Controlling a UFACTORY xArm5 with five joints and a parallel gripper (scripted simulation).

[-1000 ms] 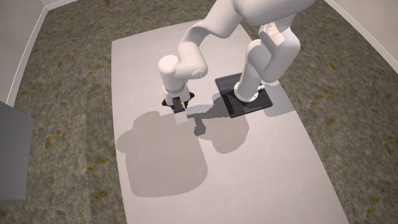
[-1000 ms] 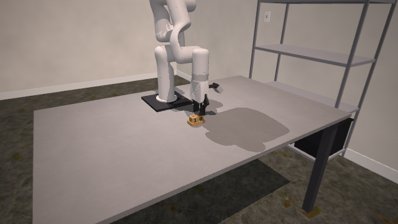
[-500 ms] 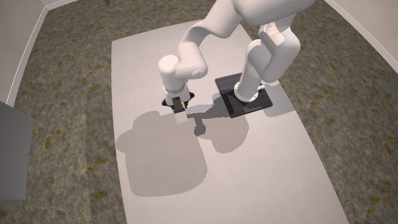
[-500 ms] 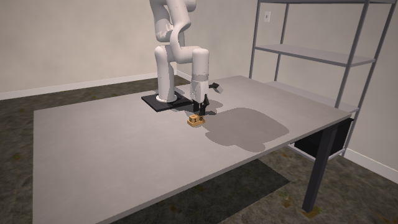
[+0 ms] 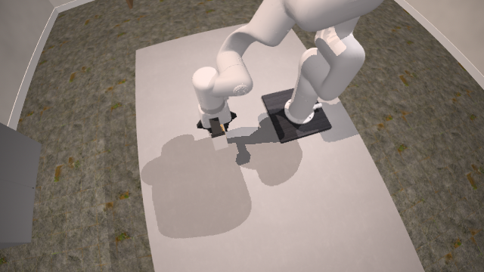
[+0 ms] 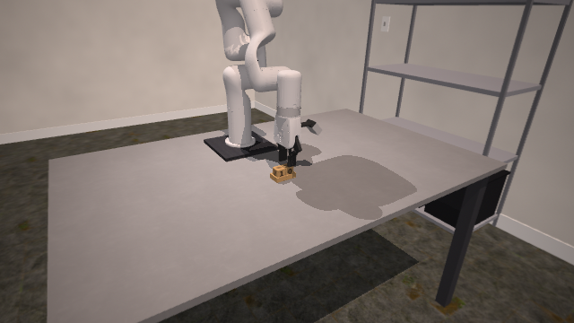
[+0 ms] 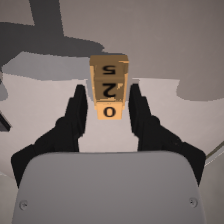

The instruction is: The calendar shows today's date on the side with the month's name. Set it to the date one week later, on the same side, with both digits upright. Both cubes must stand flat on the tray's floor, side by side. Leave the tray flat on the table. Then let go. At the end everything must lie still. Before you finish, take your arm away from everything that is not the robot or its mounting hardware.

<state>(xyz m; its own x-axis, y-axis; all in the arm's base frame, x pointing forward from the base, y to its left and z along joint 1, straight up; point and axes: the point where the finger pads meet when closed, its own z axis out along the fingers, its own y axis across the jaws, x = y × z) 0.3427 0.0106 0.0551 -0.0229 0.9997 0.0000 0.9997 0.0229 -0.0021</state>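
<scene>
The wooden calendar tray is 6 cm below my hand and 2 cm to the right of it.
</scene>
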